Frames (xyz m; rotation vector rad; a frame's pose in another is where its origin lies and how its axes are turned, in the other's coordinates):
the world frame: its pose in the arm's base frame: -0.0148 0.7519 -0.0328 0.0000 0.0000 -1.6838
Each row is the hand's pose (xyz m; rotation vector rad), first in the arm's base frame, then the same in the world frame.
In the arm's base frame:
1: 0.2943 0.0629 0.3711 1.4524 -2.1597 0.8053
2: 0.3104 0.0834 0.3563 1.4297 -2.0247 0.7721
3: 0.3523 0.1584 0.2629 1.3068 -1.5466 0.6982
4: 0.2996 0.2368 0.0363 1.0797 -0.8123 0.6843
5: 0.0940 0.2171 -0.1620 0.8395 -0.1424 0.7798
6: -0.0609 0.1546 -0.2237 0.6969 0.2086 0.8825
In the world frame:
1: 0.6498 0.3848 0.4039 -2.7729 0.3819 -1.0395
2: 0.6276 0.3985 0.3891 -2.8089 0.3218 -1.2045
3: 0.5483 0.4317 0.2957 2.4434 -0.0668 1.6147
4: 0.4764 0.3705 0.0691 1.6342 0.3260 2.0361
5: 0.5191 0.1684 -0.1292 0.8419 0.6723 2.3304
6: 0.5987 0.0215 -0.1909 0.3978 0.8493 2.4668

